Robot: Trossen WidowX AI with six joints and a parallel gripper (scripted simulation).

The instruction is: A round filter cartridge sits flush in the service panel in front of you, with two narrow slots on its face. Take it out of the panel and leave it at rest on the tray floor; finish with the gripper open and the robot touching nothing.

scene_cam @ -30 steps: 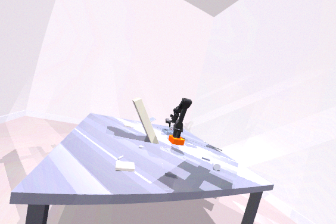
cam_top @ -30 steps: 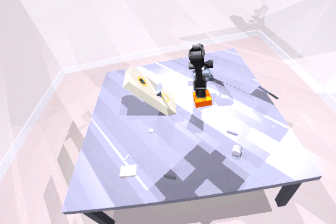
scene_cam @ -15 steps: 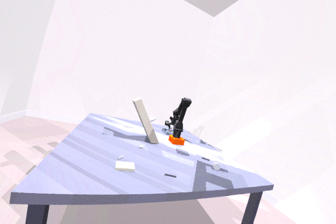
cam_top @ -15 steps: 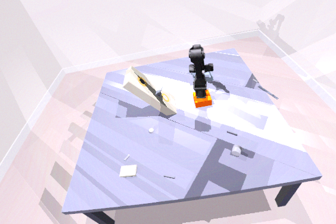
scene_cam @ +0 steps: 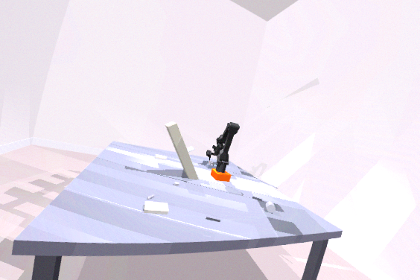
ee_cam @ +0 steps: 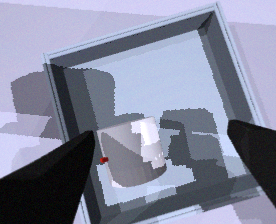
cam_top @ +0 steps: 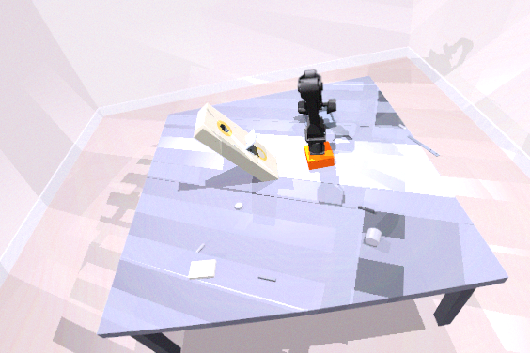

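Right now the white round filter cartridge is 20 mm ahead of my gripper tip, 20 mm to the left of it and 20 mm below it. The rest, counted from my gripper tip: cream service panel (330 mm ahead, 350 mm to the left, 120 mm above); tray (10 mm to the right, 40 mm below).
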